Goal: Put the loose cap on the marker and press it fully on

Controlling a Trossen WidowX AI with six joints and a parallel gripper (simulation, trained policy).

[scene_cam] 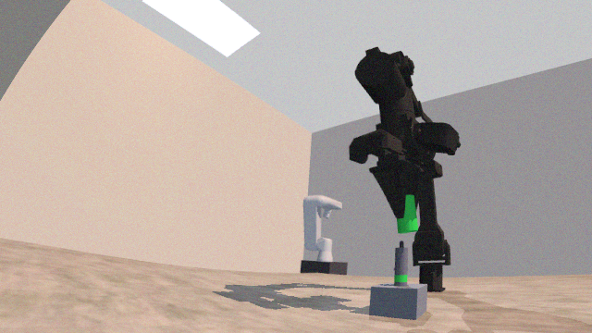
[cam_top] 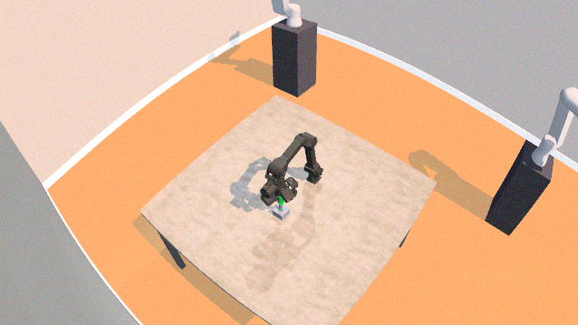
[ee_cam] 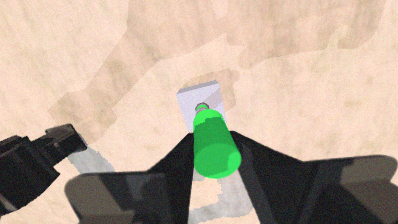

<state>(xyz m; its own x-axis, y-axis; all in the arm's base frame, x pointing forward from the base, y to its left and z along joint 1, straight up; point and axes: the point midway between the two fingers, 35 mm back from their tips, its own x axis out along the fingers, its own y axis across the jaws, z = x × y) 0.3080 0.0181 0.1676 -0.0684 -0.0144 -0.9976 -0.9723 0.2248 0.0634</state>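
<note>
My gripper tip is 5 cm above the grey marker, 1 cm to the left of it and 1 cm past it. Also, from my gripper tip: grey holder block: 11 cm below, 1 cm to the right, 1 cm behind; green cap: 1 cm above.
</note>
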